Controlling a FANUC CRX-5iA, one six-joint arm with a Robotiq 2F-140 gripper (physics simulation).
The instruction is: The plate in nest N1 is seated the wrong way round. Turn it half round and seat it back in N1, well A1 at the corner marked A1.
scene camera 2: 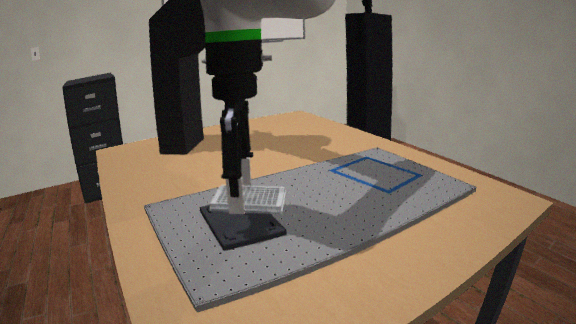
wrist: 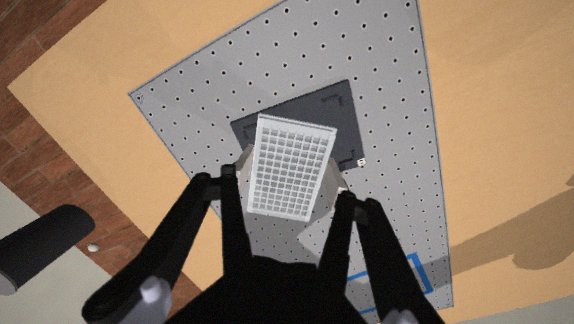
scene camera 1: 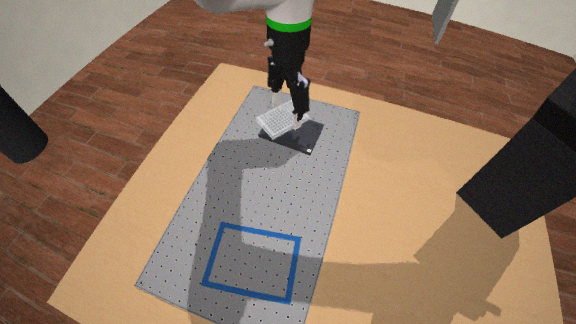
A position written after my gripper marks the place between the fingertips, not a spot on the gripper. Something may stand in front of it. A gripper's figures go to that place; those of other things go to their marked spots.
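Labels:
My gripper (scene camera 2: pixel 240 200) is 68 cm from the lens, and there's a white well plate (scene camera 2: pixel 257 199) that's 65 cm from the lens.

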